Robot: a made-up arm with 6 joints. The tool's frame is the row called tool.
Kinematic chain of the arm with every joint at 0, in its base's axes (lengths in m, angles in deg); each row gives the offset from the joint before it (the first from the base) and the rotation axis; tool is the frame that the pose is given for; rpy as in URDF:
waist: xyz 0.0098 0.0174 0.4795 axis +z
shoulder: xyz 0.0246 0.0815 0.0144 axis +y
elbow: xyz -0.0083 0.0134 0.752 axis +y
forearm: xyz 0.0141 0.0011 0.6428 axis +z
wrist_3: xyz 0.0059 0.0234 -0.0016 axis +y
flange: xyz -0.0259 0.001 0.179 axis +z
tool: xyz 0.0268 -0.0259 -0.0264 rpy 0 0 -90
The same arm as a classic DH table. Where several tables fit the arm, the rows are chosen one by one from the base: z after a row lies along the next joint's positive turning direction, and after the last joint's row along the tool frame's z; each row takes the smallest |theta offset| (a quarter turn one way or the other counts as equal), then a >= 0, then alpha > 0; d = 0 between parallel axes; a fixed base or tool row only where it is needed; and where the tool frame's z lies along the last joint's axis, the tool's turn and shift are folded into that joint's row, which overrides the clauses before.
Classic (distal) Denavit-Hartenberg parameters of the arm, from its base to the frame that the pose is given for. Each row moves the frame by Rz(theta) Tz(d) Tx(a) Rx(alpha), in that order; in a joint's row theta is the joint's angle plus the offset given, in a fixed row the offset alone. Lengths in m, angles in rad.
base (fixed): a 0.02, alpha 0, d 0, theta offset 1.0579
waist: a 0.0246, alpha -1.5708, d 0.4939, theta offset -1.0579
shoulder: a -0.752, alpha 0, d 0, theta offset 1.5598
elbow: a 0.0141, alpha 1.5708, d 0.096, theta offset -1.5598
forearm: a 0.0059, alpha -1.5708, d 0.6412, theta offset 0
wrist_3: a -0.0259, alpha 1.5708, d 0.0244, theta offset 0
flange: a 0.0373, alpha 0, d 0, theta offset -0.7683
tool (fixed): a 0, alpha 0, d 0.1526, theta offset -0.8025

